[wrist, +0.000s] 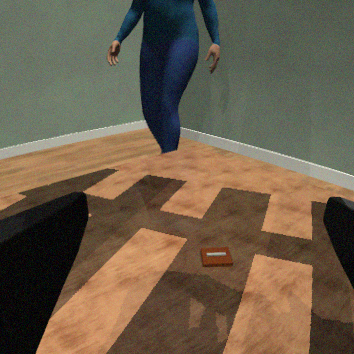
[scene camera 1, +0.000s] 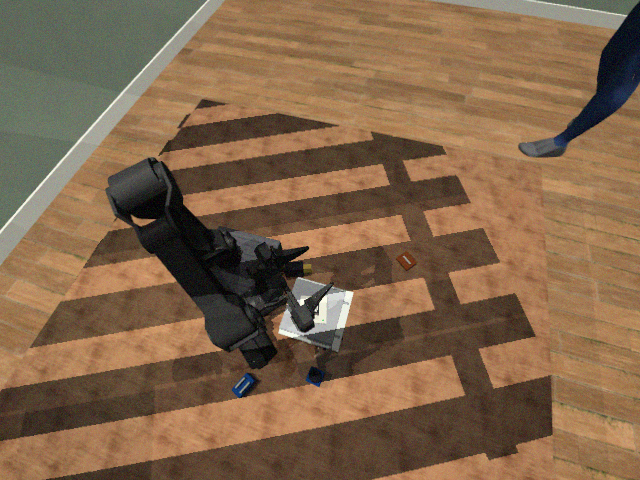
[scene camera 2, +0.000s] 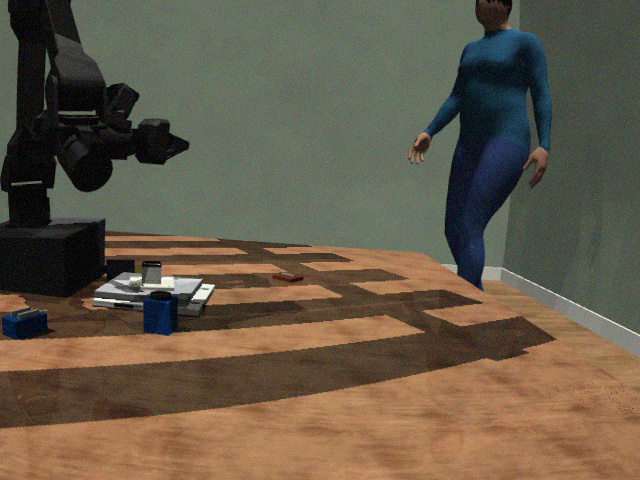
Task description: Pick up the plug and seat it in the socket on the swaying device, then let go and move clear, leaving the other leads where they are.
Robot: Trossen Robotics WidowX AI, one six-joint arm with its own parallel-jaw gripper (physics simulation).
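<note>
The plug, a black block with a yellow end [scene camera 1: 297,268] [scene camera 2: 120,268], lies between the arm's base and the device. The device, a flat grey-and-white unit [scene camera 1: 343,311] [scene camera 2: 192,287], bears a cream plate with an upright grey socket housing [scene camera 2: 151,273], dark at its top. A finger partly hides the socket in scene camera 1. My gripper [scene camera 1: 320,266] [scene camera 2: 187,145] [wrist: 209,207] is wide open and empty, high above the table. Plug and device do not show in the wrist view.
A blue block with grey bars [scene camera 1: 244,385] [scene camera 2: 24,323] and a blue block with a round black top [scene camera 1: 315,376] [scene camera 2: 160,314] stand near the device. An orange block with a pale bar [scene camera 1: 406,260] [scene camera 2: 287,277] [wrist: 216,257] lies farther off. A person [scene camera 2: 496,103] [wrist: 167,65] stands beyond the table.
</note>
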